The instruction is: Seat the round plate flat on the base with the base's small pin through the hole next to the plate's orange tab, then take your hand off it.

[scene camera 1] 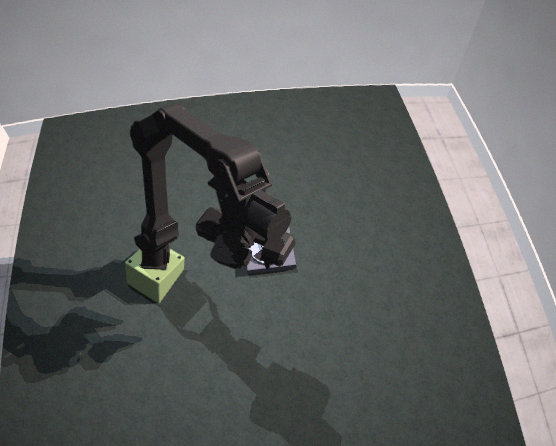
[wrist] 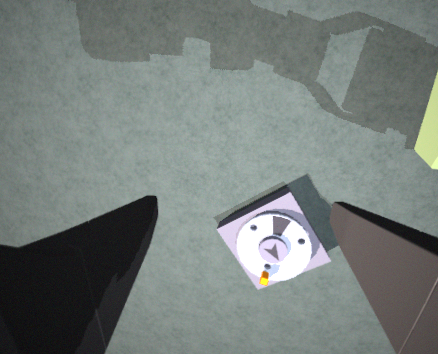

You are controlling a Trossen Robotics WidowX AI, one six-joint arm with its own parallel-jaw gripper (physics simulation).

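Places are measured from the arm's base along level axes (x left, y back, z up), in centimetres.
Pixels of known places: gripper, fingertip midpoint: [scene camera 1: 250, 260] [wrist: 244, 208]; arm's base, link origin: [scene camera 1: 154, 259].
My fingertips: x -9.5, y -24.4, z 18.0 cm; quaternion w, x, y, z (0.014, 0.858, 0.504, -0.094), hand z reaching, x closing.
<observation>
Ahead of a thing's pixels: the offset from my fingertips to its top centre. "spot": to the spot under its first point. Level surfaces: height alone.
The white round plate @(dx +15.0, dy -4.4, dz -18.7 cm) [scene camera 1: 256, 248] [wrist: 295, 261] lies on the square pale-purple base @(dx +15.1, dy -4.4, dz -19.9 cm) [scene camera 1: 272, 270] [wrist: 318, 259]. In the wrist view its orange tab @(dx +18.6, dy -7.2, dz -18.7 cm) [wrist: 264, 278] points to the base's lower corner, with a dark hole @(spot: dx +18.0, dy -6.5, dz -20.9 cm) [wrist: 267, 266] beside it. Two more dark holes and a grey wedge show on the plate, and an arrow-marked hub in its centre. A shadow crescent lies along its upper right edge. I cannot make out the small pin or tell whether the plate is fully flat. My gripper [scene camera 1: 254, 260] [wrist: 244, 208] is open and empty above the base, hiding much of the plate in the scene view.
The arm's yellow-green mounting block [scene camera 1: 145, 281] [wrist: 429, 135] stands left of the base in the scene view and at the right edge of the wrist view. The dark green floor mat @(dz -24.0 cm) [scene camera 1: 380, 300] surrounds both, with the arm's shadows across it. Pale tiles [scene camera 1: 450, 160] lie beyond its right edge.
</observation>
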